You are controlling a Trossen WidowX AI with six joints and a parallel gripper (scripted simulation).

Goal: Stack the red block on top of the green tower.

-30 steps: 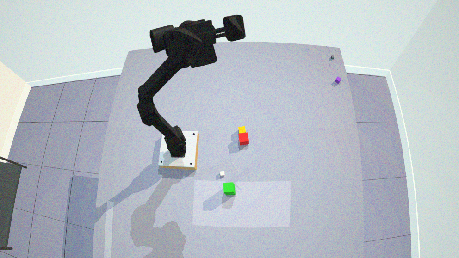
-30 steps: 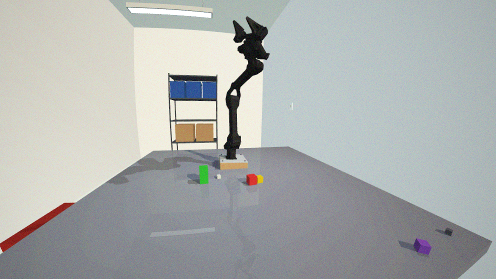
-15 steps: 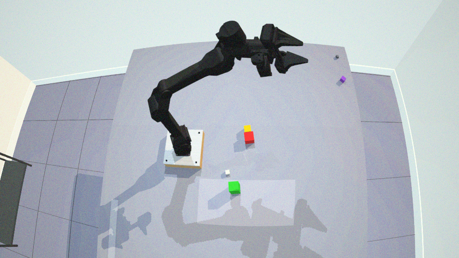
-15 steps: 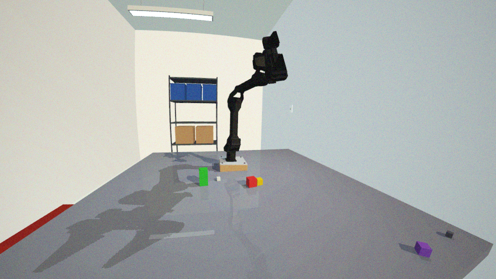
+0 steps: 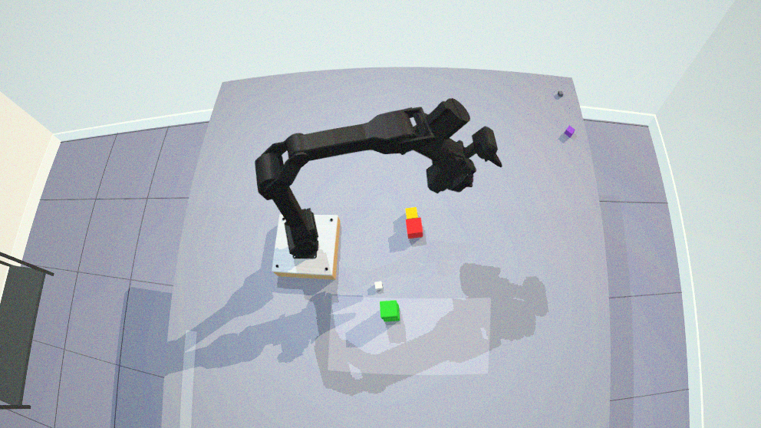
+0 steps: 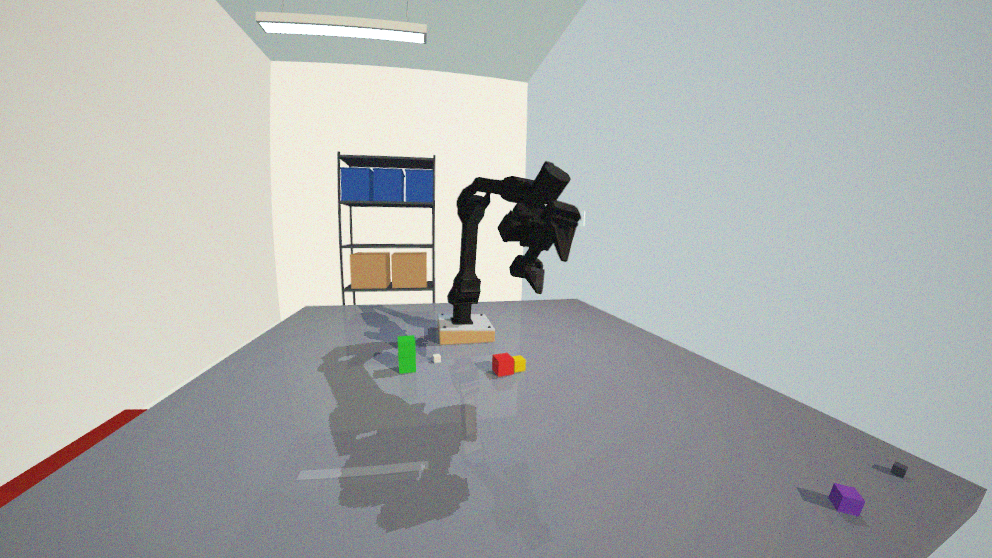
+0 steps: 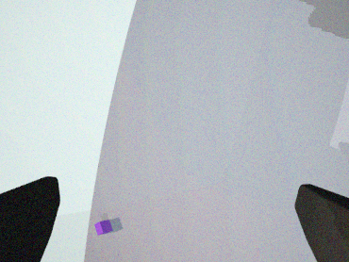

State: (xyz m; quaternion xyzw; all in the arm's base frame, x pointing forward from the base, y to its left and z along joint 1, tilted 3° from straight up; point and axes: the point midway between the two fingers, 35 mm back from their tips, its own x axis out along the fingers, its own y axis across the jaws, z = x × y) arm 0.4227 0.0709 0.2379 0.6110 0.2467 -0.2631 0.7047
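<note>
My gripper tip is now 17 cm past the red block, 3 cm to the left of it and 23 cm above it. The rest, counted from my gripper tip: yellow block (17 cm behind, 1 cm to the left, 24 cm below); purple block (35 cm ahead, 28 cm to the left, 24 cm below); small white cube (26 cm behind, 18 cm to the right, 25 cm below).
</note>
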